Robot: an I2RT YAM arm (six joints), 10 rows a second.
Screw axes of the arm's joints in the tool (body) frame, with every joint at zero. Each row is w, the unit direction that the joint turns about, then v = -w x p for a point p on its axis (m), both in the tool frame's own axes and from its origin. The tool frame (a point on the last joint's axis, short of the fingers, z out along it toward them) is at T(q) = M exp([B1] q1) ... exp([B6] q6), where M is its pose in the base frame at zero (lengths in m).
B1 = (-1, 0, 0, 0, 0.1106, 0)
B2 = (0, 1, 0, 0.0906, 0, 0.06)
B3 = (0, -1, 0, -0.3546, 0, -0.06)
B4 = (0, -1, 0, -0.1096, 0, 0)
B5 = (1, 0, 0, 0, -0.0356, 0)
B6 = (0, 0, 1, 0, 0, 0)
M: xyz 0.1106 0 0.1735 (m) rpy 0 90 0 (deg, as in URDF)
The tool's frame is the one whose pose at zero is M.
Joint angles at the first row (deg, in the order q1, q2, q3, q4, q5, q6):
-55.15 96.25 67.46 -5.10 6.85 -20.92
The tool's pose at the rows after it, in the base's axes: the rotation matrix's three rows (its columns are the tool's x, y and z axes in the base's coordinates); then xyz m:
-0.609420 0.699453 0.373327; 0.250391 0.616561 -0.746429; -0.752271 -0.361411 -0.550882; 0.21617 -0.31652 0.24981
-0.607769 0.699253 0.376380; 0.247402 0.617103 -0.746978; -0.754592 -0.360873 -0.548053; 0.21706 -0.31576 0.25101
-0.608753 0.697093 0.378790; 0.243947 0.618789 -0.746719; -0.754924 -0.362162 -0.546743; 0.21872 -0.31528 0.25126
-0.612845 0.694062 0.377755; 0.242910 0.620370 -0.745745; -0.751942 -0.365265 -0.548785; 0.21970 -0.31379 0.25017
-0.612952 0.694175 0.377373; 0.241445 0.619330 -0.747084; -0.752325 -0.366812 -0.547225; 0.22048 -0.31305 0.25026
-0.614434 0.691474 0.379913; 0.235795 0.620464 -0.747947; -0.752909 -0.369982 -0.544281; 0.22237 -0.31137 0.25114
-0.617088 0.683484 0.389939; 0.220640 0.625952 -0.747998; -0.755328 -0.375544 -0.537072; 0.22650 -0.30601 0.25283
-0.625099 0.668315 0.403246; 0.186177 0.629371 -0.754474; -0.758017 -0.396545 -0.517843; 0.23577 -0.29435 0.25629
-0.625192 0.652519 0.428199; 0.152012 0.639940 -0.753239; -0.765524 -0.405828 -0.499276; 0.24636 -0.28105 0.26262
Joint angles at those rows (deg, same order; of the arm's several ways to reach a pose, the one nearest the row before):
-55.02 96.25 67.45 -4.92 7.01 -21.01
-54.84 96.13 67.52 -4.92 7.03 -20.92
-54.59 96.22 67.65 -4.87 7.12 -20.95
-54.32 96.16 67.39 -4.83 7.36 -21.04
-54.14 96.12 67.33 -4.72 7.57 -21.01
-53.74 95.99 67.32 -4.66 7.82 -21.06
-52.73 95.43 66.92 -4.35 8.20 -21.17
-50.38 94.36 66.11 -3.45 9.81 -21.61
-47.73 93.18 65.88 -3.26 10.94 -21.53

